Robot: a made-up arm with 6 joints.
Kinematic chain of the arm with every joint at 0, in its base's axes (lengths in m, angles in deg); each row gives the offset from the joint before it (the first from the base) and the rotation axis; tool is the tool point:
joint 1: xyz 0 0 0.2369 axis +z
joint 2: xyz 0 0 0 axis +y
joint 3: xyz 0 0 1.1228 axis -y
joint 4: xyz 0 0 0 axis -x
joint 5: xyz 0.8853 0 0 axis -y
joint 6: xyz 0 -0.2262 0 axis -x
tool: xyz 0 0 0
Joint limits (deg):
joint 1: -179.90..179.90
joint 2: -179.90..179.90
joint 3: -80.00..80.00
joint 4: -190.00..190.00
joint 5: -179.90..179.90
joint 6: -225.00..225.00
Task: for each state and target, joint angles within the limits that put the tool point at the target. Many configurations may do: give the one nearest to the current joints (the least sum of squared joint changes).
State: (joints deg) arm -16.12 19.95 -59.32 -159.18 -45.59 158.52
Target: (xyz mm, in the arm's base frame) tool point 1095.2 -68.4 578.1
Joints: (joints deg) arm -15.26 25.99 -20.17 -169.19 -45.59 158.52
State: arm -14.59 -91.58 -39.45 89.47 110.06 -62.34
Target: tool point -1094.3 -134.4 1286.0
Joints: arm 6.15 -83.06 -8.12 85.82 110.06 -62.34
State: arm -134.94 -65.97 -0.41 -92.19 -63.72 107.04
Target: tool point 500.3 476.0 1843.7
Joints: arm -135.52 -50.73 42.31 -92.75 -63.72 107.04
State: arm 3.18 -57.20 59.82 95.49 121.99 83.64
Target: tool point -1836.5 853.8 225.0
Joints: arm -23.94 -95.68 63.92 98.93 121.99 83.64
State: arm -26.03 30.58 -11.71 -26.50 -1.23 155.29
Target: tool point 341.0 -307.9 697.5
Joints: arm -19.31 -10.23 -47.22 -38.17 -1.23 155.29
